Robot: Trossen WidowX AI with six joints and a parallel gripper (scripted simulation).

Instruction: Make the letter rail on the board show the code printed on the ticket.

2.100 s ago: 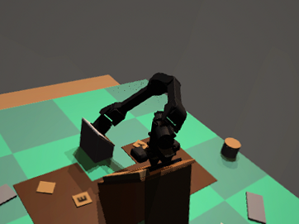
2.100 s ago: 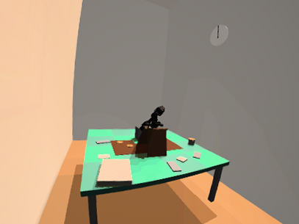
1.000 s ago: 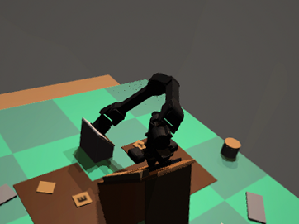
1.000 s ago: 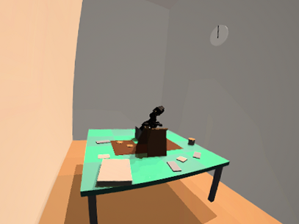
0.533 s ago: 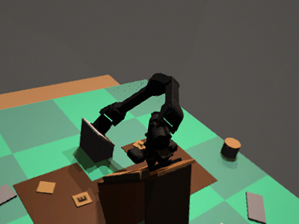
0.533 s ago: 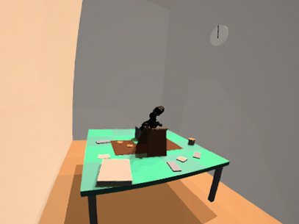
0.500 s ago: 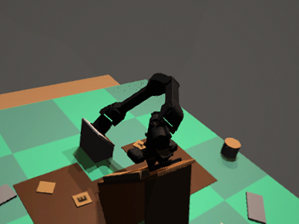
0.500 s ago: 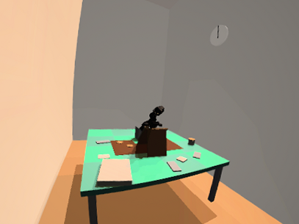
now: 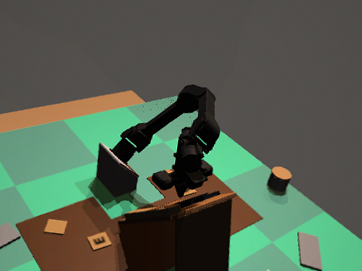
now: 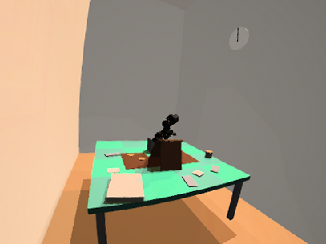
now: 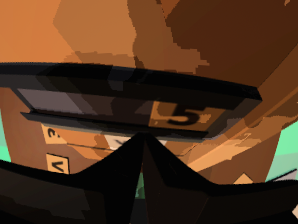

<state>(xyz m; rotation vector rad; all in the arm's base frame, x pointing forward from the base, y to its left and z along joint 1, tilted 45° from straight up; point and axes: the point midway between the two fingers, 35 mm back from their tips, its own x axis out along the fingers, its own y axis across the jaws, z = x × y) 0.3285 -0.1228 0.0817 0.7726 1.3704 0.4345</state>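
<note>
The white ticket is 9 cm below my gripper tip, 5 cm behind it and 1 cm to the left of it. Round my gripper tip: large beige slab (46 cm to the right, 32 cm ahead, 18 cm below); mat (20 cm below, 14 cm behind, 1 cm to the left).
</note>
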